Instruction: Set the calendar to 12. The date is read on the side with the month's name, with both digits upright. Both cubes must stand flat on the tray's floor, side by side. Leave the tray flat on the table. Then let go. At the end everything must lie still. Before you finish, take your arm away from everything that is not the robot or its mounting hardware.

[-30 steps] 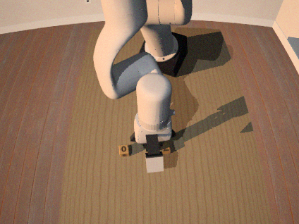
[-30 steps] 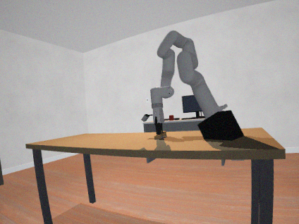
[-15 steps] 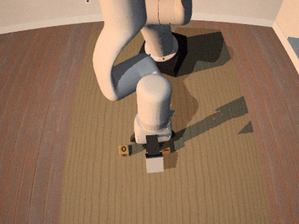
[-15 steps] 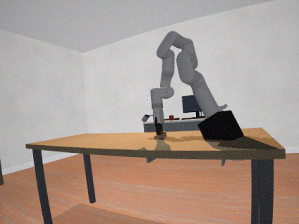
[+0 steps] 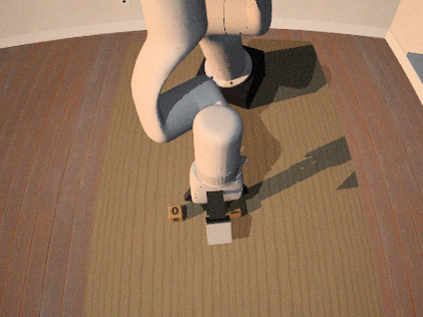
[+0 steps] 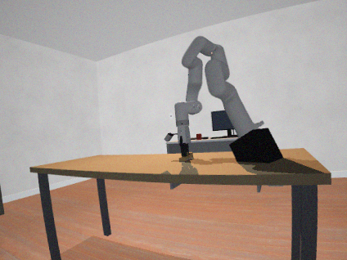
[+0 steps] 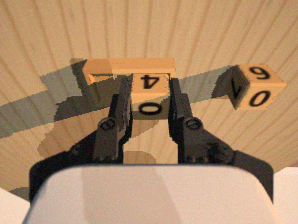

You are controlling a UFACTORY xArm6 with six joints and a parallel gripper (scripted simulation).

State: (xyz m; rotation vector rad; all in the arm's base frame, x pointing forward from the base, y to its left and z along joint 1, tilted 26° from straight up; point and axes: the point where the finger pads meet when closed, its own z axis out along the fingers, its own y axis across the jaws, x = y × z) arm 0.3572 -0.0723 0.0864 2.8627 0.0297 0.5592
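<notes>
Now: hand 10 mm above the number cube. Round my hand: tray 30 mm below, 20 mm to the left.
</notes>
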